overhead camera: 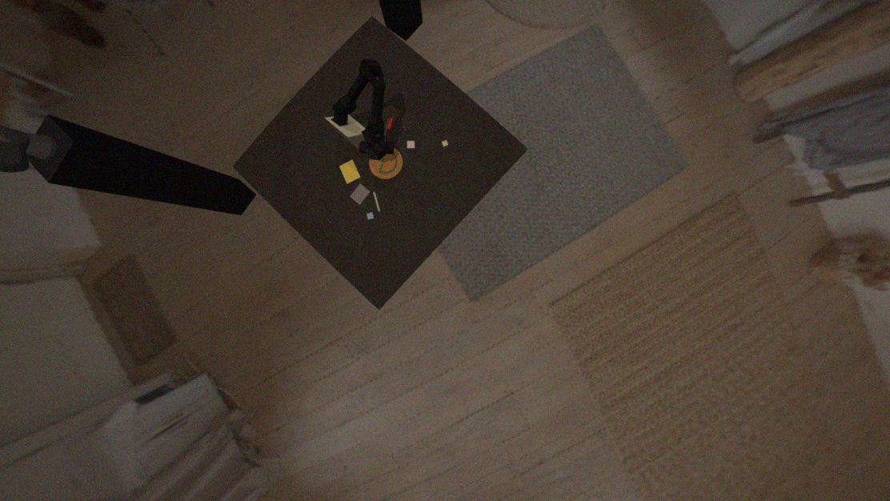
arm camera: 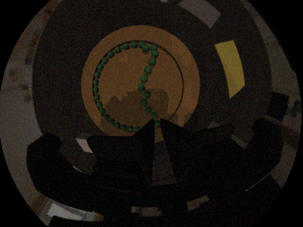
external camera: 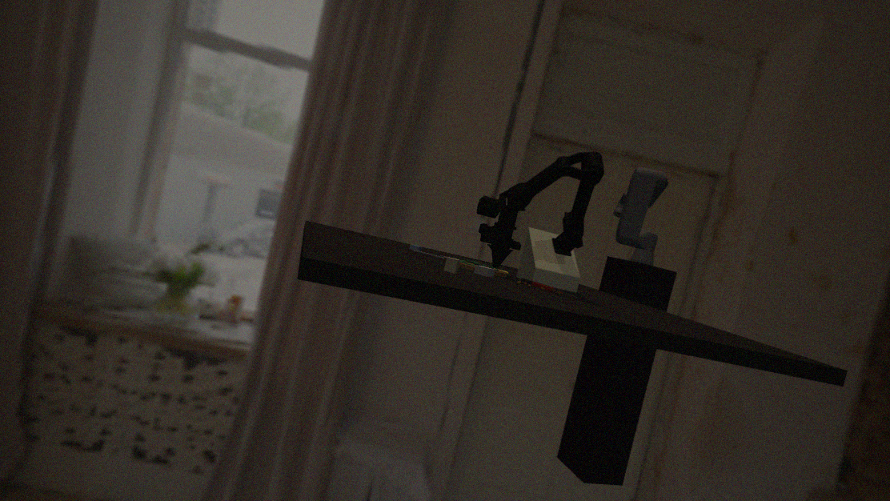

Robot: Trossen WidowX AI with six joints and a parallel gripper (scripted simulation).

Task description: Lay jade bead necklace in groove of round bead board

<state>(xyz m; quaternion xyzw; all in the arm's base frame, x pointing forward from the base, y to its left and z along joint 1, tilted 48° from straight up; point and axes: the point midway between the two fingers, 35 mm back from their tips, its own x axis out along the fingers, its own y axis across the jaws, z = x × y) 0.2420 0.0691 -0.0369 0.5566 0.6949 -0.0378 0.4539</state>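
Right now my gripper tip is 5 cm short of the round bead board, 2 cm to the left of it and 1 cm above it. The rest, counted from my gripper tip: yellow square 9 cm behind, 20 cm to the right, 2 cm below; then grey-white block 11 cm ahead, 15 cm to the left, 1 cm below; then red item 8 cm behind, 16 cm to the left, 1 cm below.
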